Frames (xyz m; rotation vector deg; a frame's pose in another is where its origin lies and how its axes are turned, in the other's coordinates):
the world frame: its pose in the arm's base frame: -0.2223 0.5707 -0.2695 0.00 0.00 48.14
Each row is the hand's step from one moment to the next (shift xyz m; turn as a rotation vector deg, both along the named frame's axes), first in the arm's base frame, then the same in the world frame.
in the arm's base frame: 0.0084 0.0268 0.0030 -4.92 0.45 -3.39
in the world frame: 0.0256 0.0116 0.0030 -2.95 3.96 -3.39
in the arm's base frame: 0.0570 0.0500 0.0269 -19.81 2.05 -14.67
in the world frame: 0.0753 -0.0091 0.0269 -11.69 16.12 -14.67
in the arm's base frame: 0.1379 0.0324 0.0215 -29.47 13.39 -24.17
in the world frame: 0.1162 -0.0811 0.0215 -9.69 30.88 -24.17
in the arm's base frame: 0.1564 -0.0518 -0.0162 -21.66 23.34 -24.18
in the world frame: 0.0658 -0.1511 -0.0162 2.93 31.71 -24.18
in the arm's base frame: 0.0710 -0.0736 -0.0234 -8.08 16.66 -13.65
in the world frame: -0.0074 -0.1020 -0.0234 7.02 17.14 -13.65
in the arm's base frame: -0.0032 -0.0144 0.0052 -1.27 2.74 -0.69
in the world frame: -0.0129 -0.0072 0.0052 1.19 2.77 -0.69
